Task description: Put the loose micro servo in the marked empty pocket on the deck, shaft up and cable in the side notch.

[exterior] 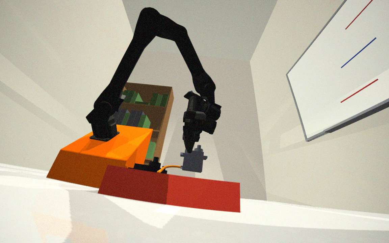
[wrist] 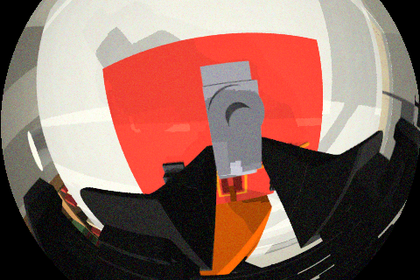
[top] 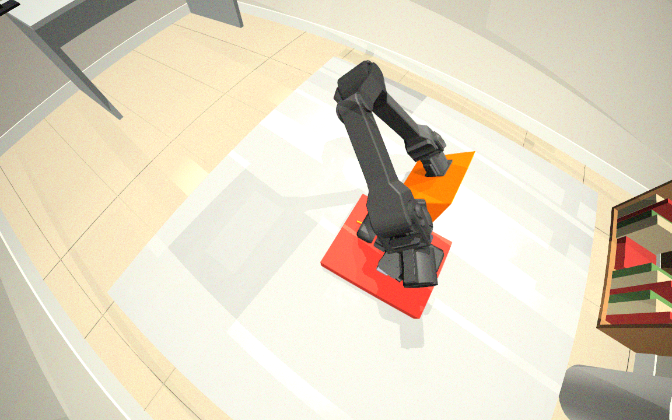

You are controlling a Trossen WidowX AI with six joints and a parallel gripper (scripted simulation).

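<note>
My gripper tip is 20 mm short of the red deck and 100 mm above it.
</note>
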